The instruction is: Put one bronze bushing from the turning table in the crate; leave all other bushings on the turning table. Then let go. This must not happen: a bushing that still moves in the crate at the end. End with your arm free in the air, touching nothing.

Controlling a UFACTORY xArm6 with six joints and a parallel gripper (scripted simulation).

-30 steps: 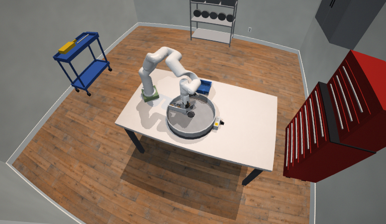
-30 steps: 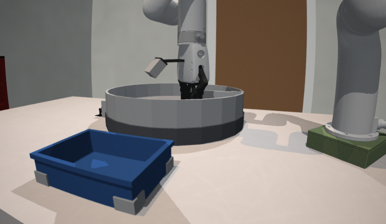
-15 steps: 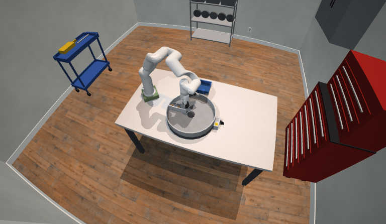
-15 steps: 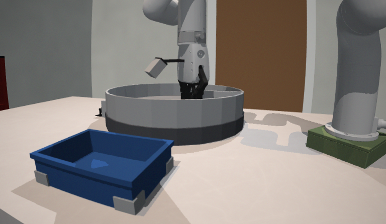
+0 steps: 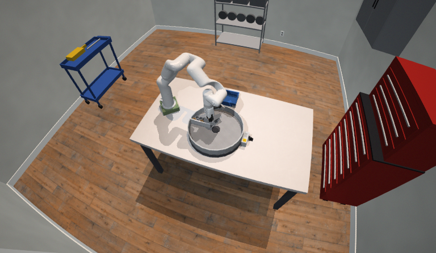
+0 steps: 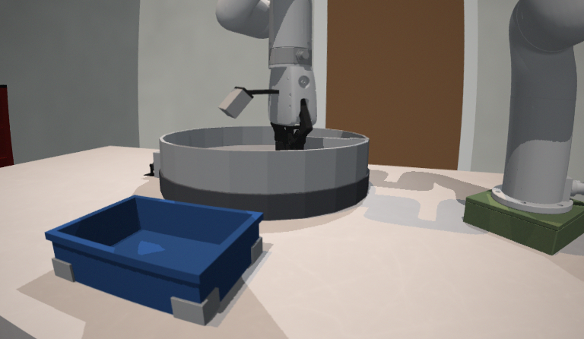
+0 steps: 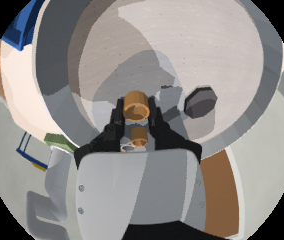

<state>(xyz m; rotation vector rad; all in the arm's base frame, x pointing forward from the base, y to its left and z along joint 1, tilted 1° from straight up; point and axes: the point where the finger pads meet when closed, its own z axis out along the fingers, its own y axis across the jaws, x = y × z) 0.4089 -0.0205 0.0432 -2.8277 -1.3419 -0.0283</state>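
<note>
My hand is 30 cm to the right of the blue crate, 6 cm above it and 2 cm short of it. From my hand the other things lie so: turning table disc (8 cm ahead, 7 cm to the right, 3 cm below).
</note>
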